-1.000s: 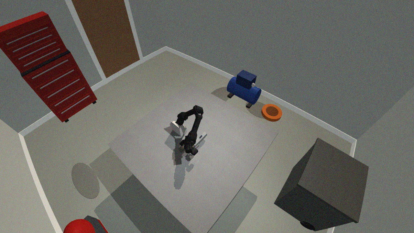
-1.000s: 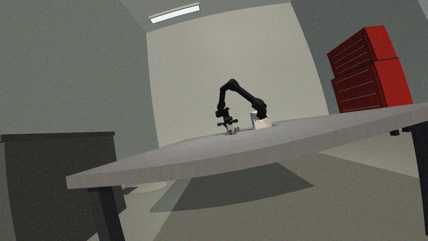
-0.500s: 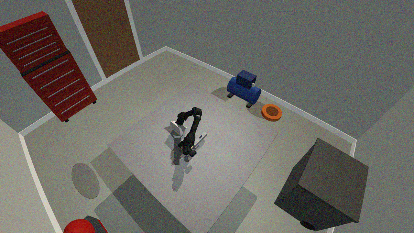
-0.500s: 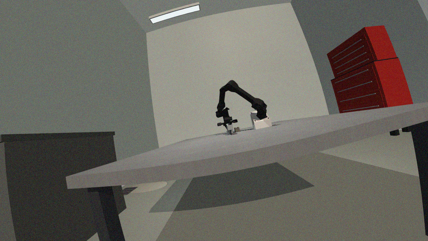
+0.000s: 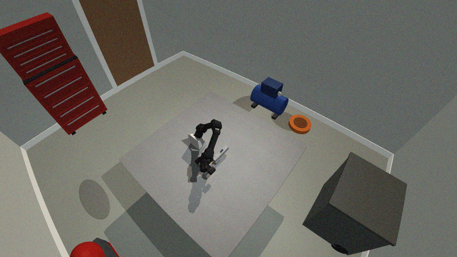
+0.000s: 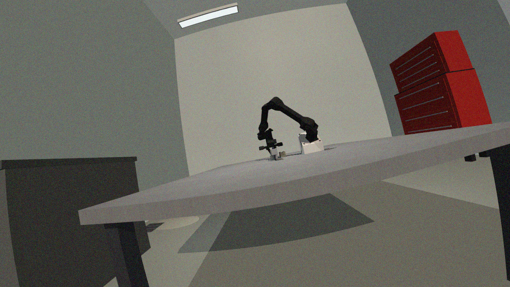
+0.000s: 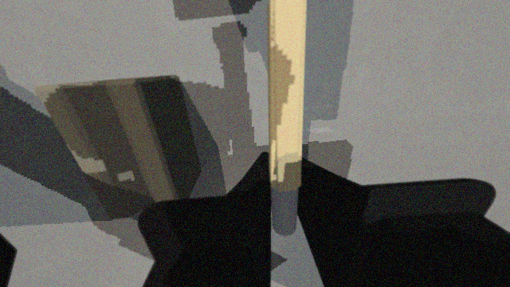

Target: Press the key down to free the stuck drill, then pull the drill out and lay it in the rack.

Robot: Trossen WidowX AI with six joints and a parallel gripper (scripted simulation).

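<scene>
Now: gripper tip 40 mm to the right of the drill, 30 mm below it and 10 mm short of it. Also, from my gripper tip: dark blue key: 210 mm to the left, 40 mm above, 30 mm ahead; pale grey block: 180 mm to the left, 30 mm ahead, 30 mm above; rack: 70 mm behind, 30 mm to the left, 10 mm above.
</scene>
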